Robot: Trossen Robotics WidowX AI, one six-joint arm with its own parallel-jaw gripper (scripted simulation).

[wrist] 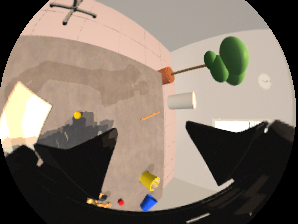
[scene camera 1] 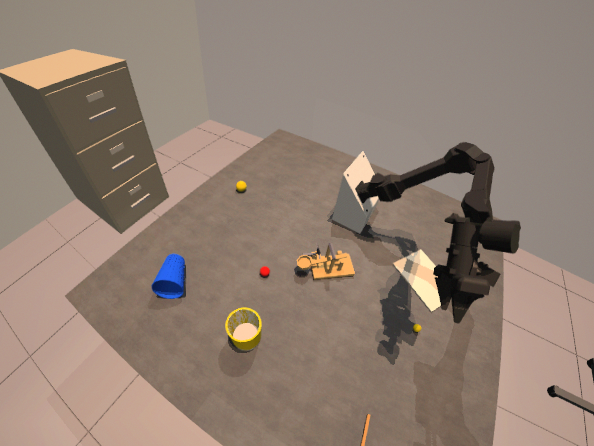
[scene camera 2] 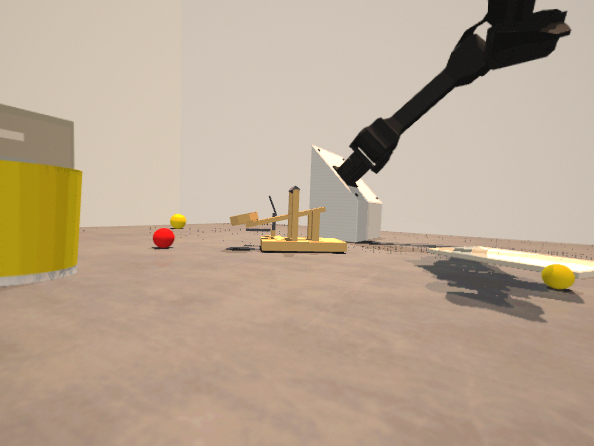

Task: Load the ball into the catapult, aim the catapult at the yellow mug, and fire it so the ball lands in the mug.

Labels:
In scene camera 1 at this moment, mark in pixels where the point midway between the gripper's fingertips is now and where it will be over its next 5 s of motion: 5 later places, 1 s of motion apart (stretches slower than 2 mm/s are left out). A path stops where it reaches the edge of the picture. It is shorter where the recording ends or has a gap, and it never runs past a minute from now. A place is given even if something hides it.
My gripper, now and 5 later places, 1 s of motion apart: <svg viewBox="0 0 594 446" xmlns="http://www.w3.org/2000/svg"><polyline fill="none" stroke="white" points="449,315 348,256 343,256 341,261 327,255 318,262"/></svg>

